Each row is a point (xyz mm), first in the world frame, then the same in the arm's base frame.
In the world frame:
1: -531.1 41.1 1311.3
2: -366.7 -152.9 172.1
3: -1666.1 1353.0 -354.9
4: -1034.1 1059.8 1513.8
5: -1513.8 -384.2 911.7
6: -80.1 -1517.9 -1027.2
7: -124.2 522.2 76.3
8: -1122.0 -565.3 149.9
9: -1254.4 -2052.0 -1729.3
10: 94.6 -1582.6 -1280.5
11: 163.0 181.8 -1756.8
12: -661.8 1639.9 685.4
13: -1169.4 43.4 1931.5
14: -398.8 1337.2 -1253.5
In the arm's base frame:
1: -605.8 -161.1 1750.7
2: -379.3 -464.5 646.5
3: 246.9 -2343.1 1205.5
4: -650.4 -1074.0 2455.2
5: 530.1 -257.5 1669.5
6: 251.7 231.2 -935.1
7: -851.9 -1011.3 683.5
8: 458.1 -337.6 800.6
9: 1676.7 36.6 -1232.7
10: 191.0 220.9 -1243.4
11: -495.2 -1469.2 -1111.4
12: -1010.9 -1834.4 1781.9
13: -207.8 -62.8 2540.6
14: -622.4 -2378.7 -81.6

